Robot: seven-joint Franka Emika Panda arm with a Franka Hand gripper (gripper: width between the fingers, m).
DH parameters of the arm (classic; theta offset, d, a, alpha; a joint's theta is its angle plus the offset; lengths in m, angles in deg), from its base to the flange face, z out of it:
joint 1: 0 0.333 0 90
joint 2: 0 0 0 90
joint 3: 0 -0.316 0.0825 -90
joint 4: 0 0 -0.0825 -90
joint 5: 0 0.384 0 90
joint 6: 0 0 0.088 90
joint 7: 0 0.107 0 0
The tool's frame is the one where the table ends.
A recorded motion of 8 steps. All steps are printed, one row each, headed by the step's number.
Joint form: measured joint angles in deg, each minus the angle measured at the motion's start. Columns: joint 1, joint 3, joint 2, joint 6, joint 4, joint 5, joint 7.
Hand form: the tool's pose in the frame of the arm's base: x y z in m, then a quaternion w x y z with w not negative. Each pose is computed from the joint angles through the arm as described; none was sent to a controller.
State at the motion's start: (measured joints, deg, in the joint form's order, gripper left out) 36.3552 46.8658 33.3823 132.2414 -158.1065 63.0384 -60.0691
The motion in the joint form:
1: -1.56 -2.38 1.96 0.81 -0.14 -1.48 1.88
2: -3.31 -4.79 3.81 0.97 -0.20 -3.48 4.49
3: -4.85 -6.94 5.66 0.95 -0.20 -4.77 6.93
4: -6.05 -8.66 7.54 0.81 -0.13 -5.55 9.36
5: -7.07 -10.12 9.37 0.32 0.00 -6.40 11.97
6: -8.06 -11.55 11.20 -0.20 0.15 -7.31 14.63
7: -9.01 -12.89 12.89 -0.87 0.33 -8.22 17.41
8: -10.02 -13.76 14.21 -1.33 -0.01 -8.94 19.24
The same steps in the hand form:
1: 0.3701 -0.0228 0.3667 0.50060 -0.83269 -0.04588 -0.23223
2: 0.3681 -0.0217 0.3808 0.49426 -0.83548 -0.05163 -0.23453
3: 0.3657 -0.0206 0.3951 0.49153 -0.83591 -0.05368 -0.23828
4: 0.3632 -0.0198 0.4092 0.49278 -0.83412 -0.05191 -0.24233
5: 0.3601 -0.0189 0.4230 0.49602 -0.83192 -0.04990 -0.24370
6: 0.3564 -0.0181 0.4369 0.49858 -0.83016 -0.04801 -0.24486
7: 0.3525 -0.0173 0.4499 0.50127 -0.82893 -0.04508 -0.24405
8: 0.3476 -0.0178 0.4558 0.50226 -0.82896 -0.04115 -0.24263

